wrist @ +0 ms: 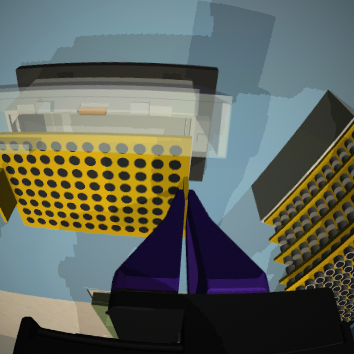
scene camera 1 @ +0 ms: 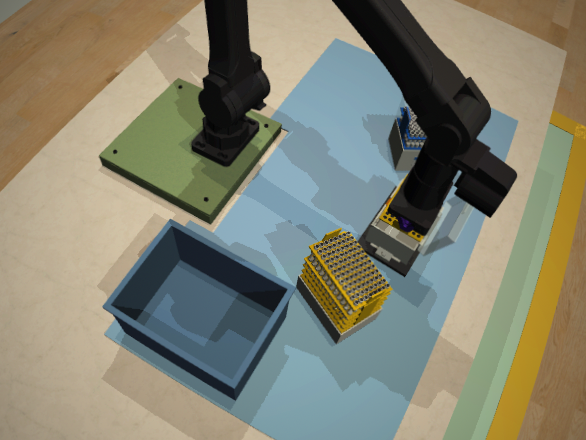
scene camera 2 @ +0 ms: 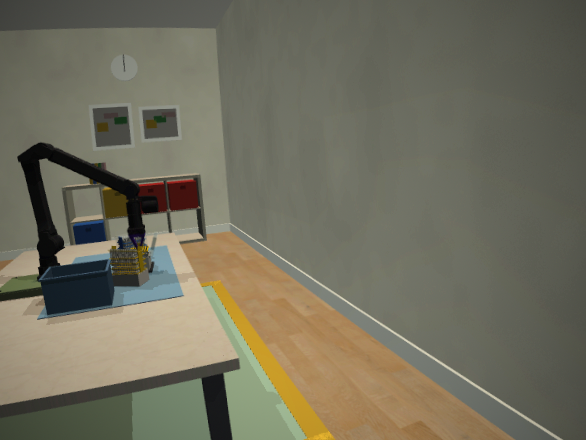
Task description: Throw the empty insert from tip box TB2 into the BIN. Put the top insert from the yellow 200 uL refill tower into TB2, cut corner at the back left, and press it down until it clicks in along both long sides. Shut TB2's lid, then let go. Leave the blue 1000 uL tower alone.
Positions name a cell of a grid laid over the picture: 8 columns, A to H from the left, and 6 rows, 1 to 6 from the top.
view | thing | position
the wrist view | gripper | E4
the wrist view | empty yellow insert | C4
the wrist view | clear lid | C2
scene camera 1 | gripper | F4
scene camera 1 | clear lid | G3
